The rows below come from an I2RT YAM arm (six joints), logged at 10 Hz.
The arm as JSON. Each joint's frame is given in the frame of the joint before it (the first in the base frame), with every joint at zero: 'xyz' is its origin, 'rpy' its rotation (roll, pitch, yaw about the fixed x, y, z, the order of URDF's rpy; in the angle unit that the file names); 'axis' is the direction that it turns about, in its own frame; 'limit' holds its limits. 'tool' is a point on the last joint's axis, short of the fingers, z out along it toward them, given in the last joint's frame.
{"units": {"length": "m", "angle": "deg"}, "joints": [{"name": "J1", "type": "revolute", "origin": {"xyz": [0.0, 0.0, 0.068], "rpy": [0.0, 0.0, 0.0]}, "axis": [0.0, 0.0, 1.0], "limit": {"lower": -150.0, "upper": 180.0}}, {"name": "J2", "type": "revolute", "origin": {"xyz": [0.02, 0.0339, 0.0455], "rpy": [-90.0, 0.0, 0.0]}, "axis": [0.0, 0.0, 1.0], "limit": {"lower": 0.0, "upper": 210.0}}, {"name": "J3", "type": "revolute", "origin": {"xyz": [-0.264, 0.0, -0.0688], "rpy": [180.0, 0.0, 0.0]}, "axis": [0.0, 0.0, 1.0], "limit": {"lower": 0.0, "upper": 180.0}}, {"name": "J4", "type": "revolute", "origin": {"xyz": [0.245, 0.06, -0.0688], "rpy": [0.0, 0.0, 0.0]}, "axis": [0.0, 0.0, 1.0], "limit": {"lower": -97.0, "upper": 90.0}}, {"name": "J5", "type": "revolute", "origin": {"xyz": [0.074, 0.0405, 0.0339], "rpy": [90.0, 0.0, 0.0]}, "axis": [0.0, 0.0, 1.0], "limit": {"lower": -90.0, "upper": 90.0}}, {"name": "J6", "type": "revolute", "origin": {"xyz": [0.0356, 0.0, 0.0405], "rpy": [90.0, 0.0, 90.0]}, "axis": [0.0, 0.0, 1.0], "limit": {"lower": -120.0, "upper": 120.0}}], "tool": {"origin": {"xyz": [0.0, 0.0, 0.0], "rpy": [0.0, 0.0, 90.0]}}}
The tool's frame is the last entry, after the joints.
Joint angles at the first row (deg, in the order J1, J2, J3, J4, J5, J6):
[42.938 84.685 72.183 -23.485 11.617 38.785]
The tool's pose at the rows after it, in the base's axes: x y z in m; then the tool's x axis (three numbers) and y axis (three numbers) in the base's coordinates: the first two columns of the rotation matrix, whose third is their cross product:
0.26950 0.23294 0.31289 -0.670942 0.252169 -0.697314 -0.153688 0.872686 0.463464
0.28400 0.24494 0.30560 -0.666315 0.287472 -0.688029 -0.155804 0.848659 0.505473
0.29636 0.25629 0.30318 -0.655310 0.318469 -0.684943 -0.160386 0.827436 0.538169
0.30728 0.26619 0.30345 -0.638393 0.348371 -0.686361 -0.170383 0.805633 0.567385
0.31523 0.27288 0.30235 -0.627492 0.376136 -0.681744 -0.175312 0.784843 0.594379
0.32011 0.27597 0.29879 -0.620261 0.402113 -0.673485 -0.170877 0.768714 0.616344
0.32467 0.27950 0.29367 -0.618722 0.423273 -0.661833 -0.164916 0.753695 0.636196
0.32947 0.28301 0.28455 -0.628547 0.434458 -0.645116 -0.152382 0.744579 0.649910
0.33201 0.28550 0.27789 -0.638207 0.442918 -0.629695 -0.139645 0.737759 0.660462
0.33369 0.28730 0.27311 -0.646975 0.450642 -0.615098 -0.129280 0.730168 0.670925
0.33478 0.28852 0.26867 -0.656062 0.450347 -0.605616 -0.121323 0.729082 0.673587
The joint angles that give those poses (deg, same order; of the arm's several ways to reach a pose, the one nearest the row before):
[41.824 88.531 73.865 -19.048 9.913 40.163]
[41.604 92.247 75.264 -14.808 8.753 41.692]
[41.604 95.525 77.472 -11.705 8.294 42.872]
[41.605 98.303 79.747 -8.798 8.054 43.725]
[41.539 100.291 81.101 -6.306 7.726 44.752]
[41.408 101.449 81.210 -4.077 7.661 45.911]
[41.343 102.739 81.318 -2.152 7.465 47.113]
[41.233 104.335 81.341 -0.885 6.983 48.293]
[41.233 105.383 81.318 -0.250 6.655 49.364]
[41.233 106.125 81.295 0.208 6.262 50.347]
[41.233 106.716 81.274 0.230 5.934 50.828]

